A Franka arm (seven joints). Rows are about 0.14 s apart.
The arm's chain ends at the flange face. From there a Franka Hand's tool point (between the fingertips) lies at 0.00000 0.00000 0.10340 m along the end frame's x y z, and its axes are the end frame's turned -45 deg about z.
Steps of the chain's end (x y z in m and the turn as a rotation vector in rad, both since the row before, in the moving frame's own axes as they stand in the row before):
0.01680 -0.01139 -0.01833 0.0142 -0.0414 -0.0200
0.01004 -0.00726 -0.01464 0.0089 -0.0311 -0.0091
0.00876 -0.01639 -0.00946 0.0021 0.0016 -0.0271
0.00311 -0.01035 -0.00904 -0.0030 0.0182 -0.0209
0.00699 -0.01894 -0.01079 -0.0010 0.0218 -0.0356
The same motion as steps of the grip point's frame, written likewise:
0.01790 -0.00022 -0.01843 0.0393 -0.0192 -0.0200
0.01060 -0.00095 -0.01469 0.0283 -0.0157 -0.0091
0.01805 -0.00544 -0.00946 0.0004 0.0026 -0.0271
0.01065 -0.00358 -0.00906 -0.0150 0.0107 -0.0209
0.01989 -0.00681 -0.01081 -0.0161 0.0147 -0.0356

